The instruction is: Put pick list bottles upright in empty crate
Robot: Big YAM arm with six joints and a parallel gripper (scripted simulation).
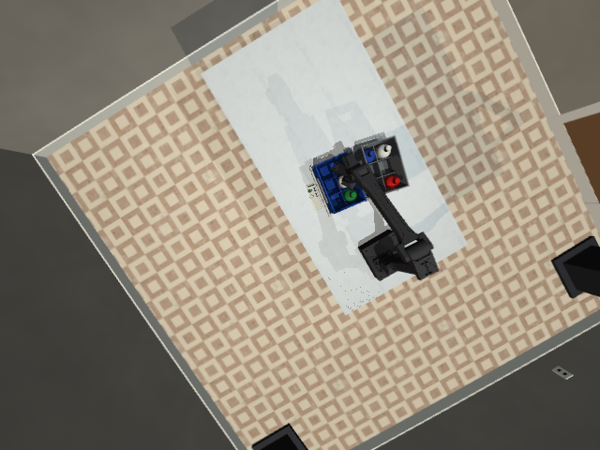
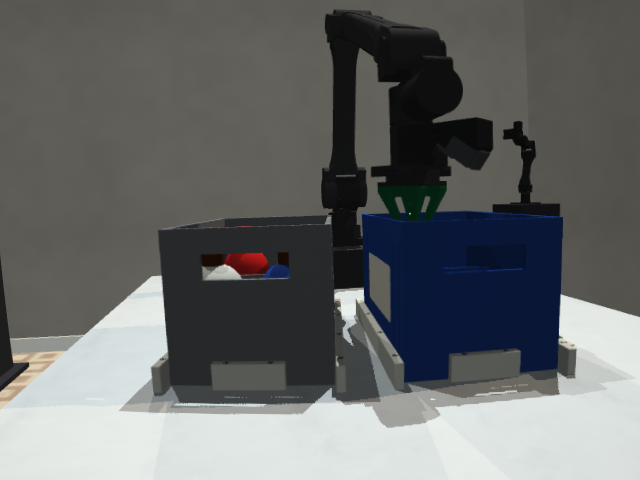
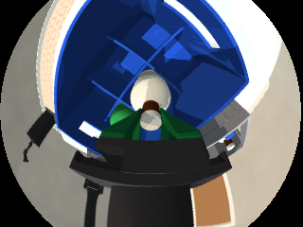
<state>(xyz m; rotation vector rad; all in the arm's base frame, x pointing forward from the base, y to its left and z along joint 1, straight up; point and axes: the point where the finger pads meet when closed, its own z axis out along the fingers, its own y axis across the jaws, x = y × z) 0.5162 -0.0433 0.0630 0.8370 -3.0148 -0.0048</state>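
The white bottle is 60 mm below my hand. The rest, counted from my hand: green bottle (80 mm behind, 20 mm to the left, 60 mm below); blue bottle (50 mm ahead, 180 mm to the right, 60 mm below); blue crate (40 mm to the left, 70 mm below).
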